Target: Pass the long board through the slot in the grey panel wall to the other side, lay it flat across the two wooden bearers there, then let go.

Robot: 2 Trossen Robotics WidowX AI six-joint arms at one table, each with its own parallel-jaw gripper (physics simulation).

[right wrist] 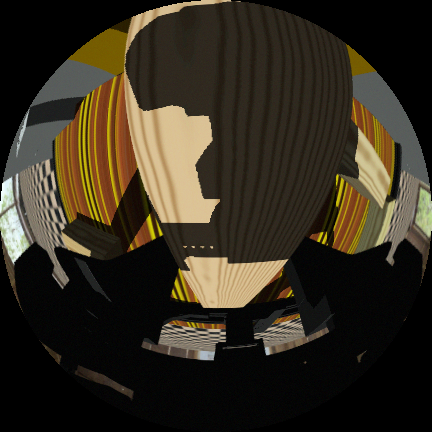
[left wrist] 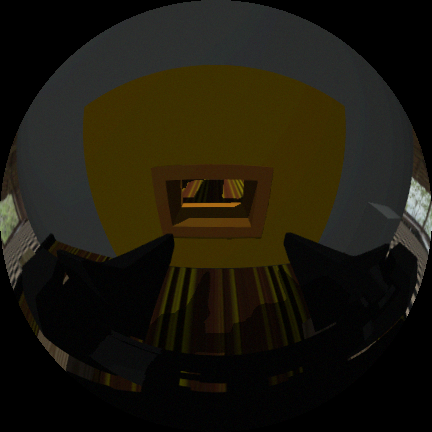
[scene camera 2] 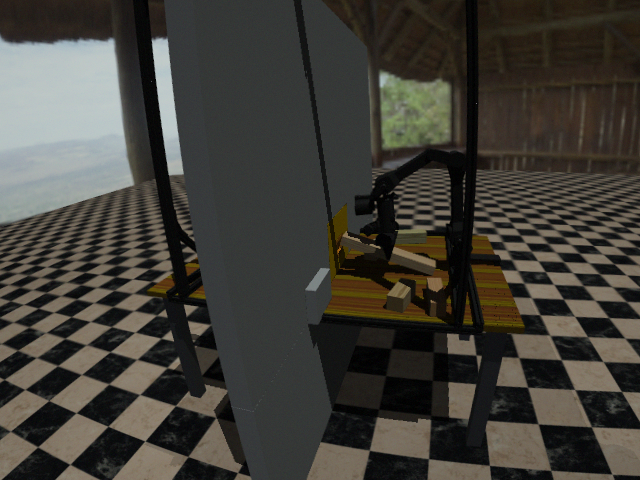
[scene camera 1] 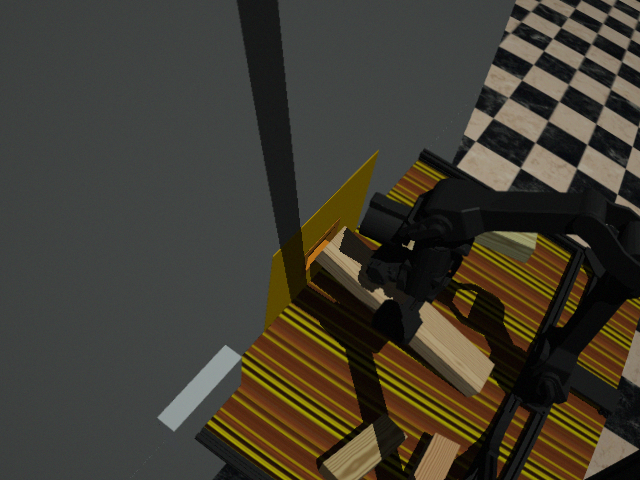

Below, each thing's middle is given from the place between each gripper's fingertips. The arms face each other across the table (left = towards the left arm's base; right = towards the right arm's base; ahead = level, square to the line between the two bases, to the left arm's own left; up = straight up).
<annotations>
The grey block (scene camera 1: 199, 401) is 31 cm behind my right hand, 22 cm to the left of it and 1 cm below it.
The grey block is 290 mm behind my left hand, 50 mm to the right of it and 20 mm below it.
</annotations>
